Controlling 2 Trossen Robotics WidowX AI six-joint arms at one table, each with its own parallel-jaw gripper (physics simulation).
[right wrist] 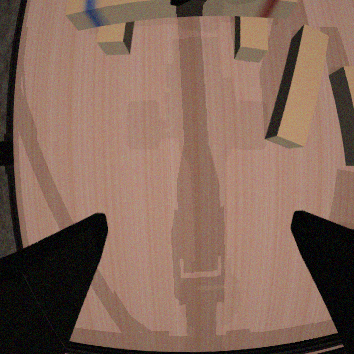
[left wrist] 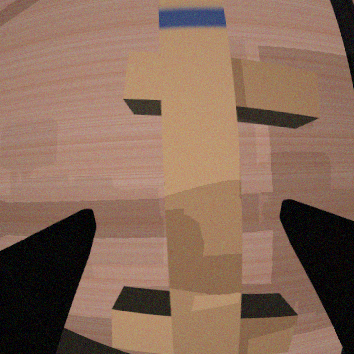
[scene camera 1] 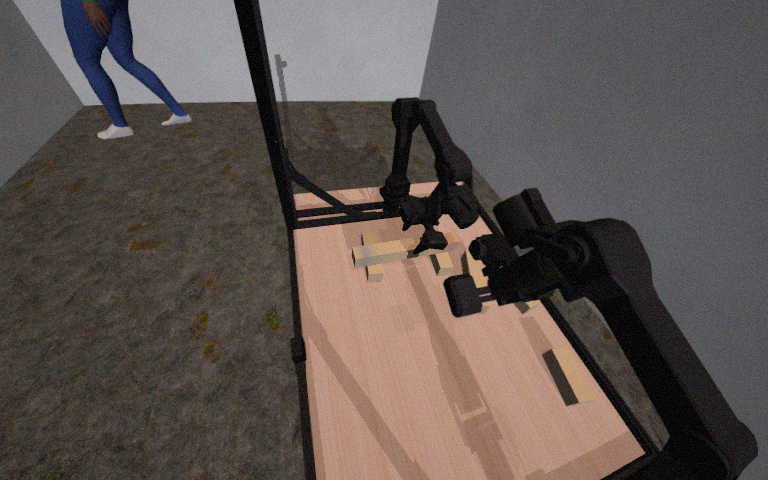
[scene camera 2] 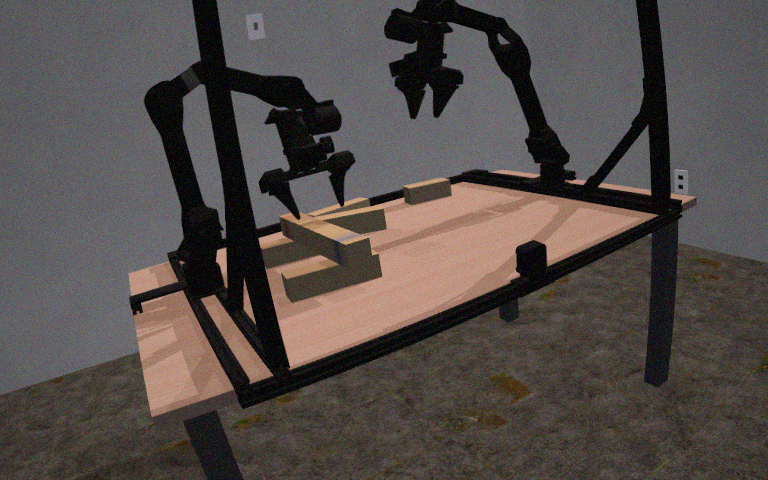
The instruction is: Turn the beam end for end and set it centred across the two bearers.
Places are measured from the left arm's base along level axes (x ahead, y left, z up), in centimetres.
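Pixels of known places: left gripper, fingertip midpoint: point(left wrist: 188, 214) point(scene camera 1: 408, 241) point(scene camera 2: 321, 212); right gripper, fingertip midpoint: point(right wrist: 201, 222) point(scene camera 2: 424, 118); left arm's base, origin of the base link: point(scene camera 1: 390, 207) point(scene camera 2: 206, 291); right arm's base, origin of the base link: point(scene camera 2: 553, 185).
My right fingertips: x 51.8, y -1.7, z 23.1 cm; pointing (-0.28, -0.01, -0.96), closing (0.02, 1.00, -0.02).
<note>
Ahead of a thing's pixels: the offset from my right fingertips to its top centre. "spot": to the spot under its first point.
The beam {dx -27.8, dy -0.6, dz -16.2 cm} point(scene camera 1: 385, 250) point(scene camera 2: 322, 230) point(left wrist: 200, 125) point(right wrist: 145, 12) lies across two bearers. One bearer {dx -30.7, dy -11.1, dz -20.6 cm} point(scene camera 1: 373, 273) point(scene camera 2: 334, 277) point(left wrist: 280, 87) point(right wrist: 114, 45) is under its blue-banded end. The other bearer {dx -28.4, dy +11.2, dz -20.6 cm} point(scene camera 1: 441, 263) point(scene camera 2: 280, 251) point(left wrist: 140, 330) point(right wrist: 252, 50) is toward its red-banded end. The blue band {spot: dx -27.7, dy -13.5, dz -16.2 cm} point(left wrist: 192, 18) point(right wrist: 92, 12) is at the picture's left in the right wrist view, the red band {spot: dx -25.8, dy +12.6, dz -18.2 cm} point(right wrist: 268, 7) at the right. My left gripper point(scene camera 2: 320, 211) point(left wrist: 188, 214) is open over the beam, one finger toward each side. My right gripper point(scene camera 2: 425, 117) point(right wrist: 201, 222) is open and empty, high above the table.
A loose block {dx -14.9, dy +18.1, dz -20.0 cm} point(scene camera 1: 475, 268) point(scene camera 2: 356, 219) point(right wrist: 302, 85) lies near the bearers, with another block {dx -10.4, dy +29.7, dz -20.6 cm} point(scene camera 2: 345, 204) point(right wrist: 345, 110) beside it. A third block {dx +16.4, dy +28.5, dz -20.3 cm} point(scene camera 1: 569, 376) point(scene camera 2: 427, 191) lies farther along the table edge. A black upright post point(scene camera 1: 266, 101) point(scene camera 2: 226, 169) stands at the table's side.
</note>
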